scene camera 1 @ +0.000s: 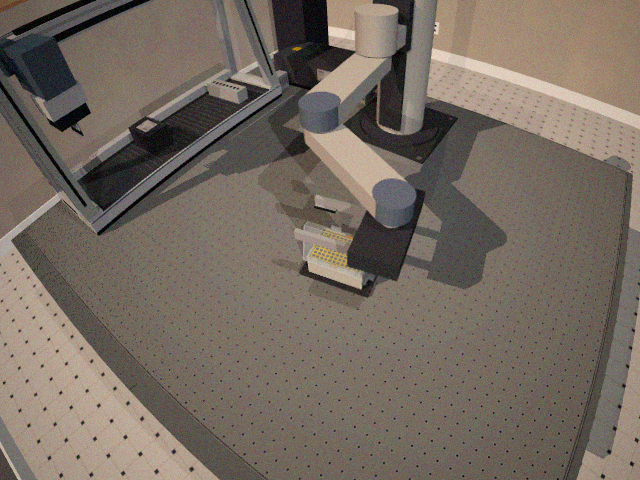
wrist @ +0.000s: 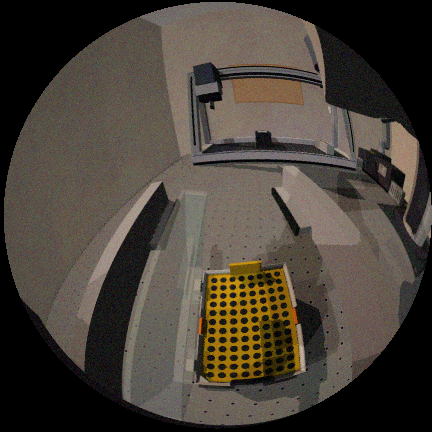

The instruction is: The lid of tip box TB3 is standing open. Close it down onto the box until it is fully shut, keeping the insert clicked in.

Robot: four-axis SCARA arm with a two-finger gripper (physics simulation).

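Places are measured from the arm's base along level axes (x ahead, y left, z up), in metres.
Where they show: gripper, between the fingertips: (scene camera 1: 305,215) (wrist: 223,184); arm's base, origin of its link: (scene camera 1: 399,127) (wrist: 411,234).
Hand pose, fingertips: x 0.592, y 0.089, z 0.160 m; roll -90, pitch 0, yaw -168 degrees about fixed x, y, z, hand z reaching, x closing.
Things, the pixels of their top centre, and the offset from my fingertips. "spot": a spot on its surface instead.
- Tip box TB3, centre of its top: (wrist: 250,322) (scene camera 1: 342,248) dx -0.024, dy +0.065, dz -0.082 m
- clear lid, centre of its top: (wrist: 139,258) (scene camera 1: 332,233) dx +0.015, dy +0.073, dz +0.009 m
- grey gantry frame, a spot on its surface: (scene camera 1: 192,155) (wrist: 276,158) spot: dx -0.110, dy -0.539, dz -0.133 m
- dark head, a spot on its surface: (scene camera 1: 43,67) spot: dx +0.156, dy -0.554, dz +0.296 m
- black block, a spot on its surface: (scene camera 1: 150,135) spot: dx -0.036, dy -0.606, dz -0.030 m
- dark base, a spot on its surface: (scene camera 1: 366,292) spot: dx +0.006, dy +0.145, dz -0.139 m
Tip box TB3 (scene camera 1: 333,273) (wrist: 293,292) is a white box below my gripper, partly hidden by the dark gripper body in the scene view. Its yellow insert (scene camera 1: 324,255) (wrist: 238,313) with round holes sits level inside the rim. The clear lid (scene camera 1: 306,246) (wrist: 162,300) stands raised along the box's left side in the wrist view, beside my left finger; whether they touch is unclear. My gripper (scene camera 1: 306,218) (wrist: 223,184) is shut at its closed width, a gap remains between the long fingers, and it holds nothing.
A grey gantry frame (scene camera 1: 192,155) (wrist: 275,161) stands at the back left, bearing a dark head (scene camera 1: 43,67) (wrist: 206,80). A black block (scene camera 1: 150,135) (wrist: 263,139) stands on its bed. The arm's column (scene camera 1: 418,67) rises behind the box. A dark base (scene camera 1: 366,292) lies under the box.
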